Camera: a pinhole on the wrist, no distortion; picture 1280 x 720 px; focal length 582.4 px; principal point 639.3 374.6 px. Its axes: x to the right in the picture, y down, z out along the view. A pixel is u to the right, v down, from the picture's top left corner.
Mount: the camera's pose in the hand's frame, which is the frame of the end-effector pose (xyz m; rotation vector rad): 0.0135 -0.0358 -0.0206 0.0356 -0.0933 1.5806
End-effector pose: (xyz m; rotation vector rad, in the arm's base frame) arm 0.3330 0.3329 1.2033 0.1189 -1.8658 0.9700
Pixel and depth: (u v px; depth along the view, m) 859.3 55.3 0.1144
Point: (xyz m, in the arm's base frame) 0.2259 0.2889 1.2426
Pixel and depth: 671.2 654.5 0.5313
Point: 0.1276 -0.1198 0.9287
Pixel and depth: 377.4 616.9 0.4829
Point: 0.2592 -0.2193 1.1255
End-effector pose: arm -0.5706 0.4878 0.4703 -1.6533 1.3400 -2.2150
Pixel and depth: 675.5 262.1 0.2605
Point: -0.3813 0.3417 0.5476
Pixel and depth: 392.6 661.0 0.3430
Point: -0.1691 0.5247 0.4995
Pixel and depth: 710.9 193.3 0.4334
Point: -0.2800 0.1814 0.5972
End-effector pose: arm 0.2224 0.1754 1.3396 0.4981 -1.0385 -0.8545
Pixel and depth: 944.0 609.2 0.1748
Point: 0.0801 0.2556 1.4040
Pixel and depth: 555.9 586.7 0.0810
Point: 0.1456 0.1602 1.3163
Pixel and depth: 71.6 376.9 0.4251
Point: -0.2882 -0.1003 1.1572
